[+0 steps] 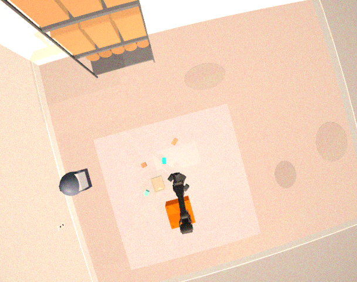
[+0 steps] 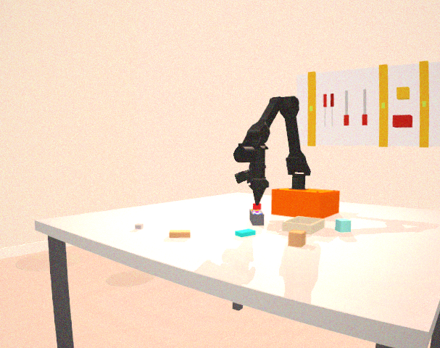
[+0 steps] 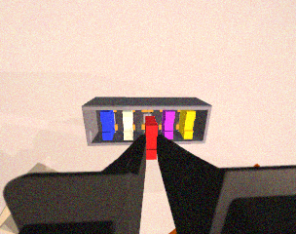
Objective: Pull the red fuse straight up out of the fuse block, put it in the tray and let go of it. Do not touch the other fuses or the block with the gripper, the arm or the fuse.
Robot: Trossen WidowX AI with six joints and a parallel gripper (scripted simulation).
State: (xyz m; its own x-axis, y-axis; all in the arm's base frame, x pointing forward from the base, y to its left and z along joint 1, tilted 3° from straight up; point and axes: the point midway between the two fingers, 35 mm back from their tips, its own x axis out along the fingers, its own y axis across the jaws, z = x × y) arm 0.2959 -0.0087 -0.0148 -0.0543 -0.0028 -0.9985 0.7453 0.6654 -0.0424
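Right now my gripper tip is 190 mm to the right of the cream tray, 60 mm above it and 10 mm past it. From my gripper tip the other things lie so: flat cyan block 190 mm ahead, 90 mm to the left, 60 mm below; then teal block 310 mm to the left, 60 mm behind, 50 mm below; then flat tan block 340 mm ahead, 60 mm below, 50 mm to the right.
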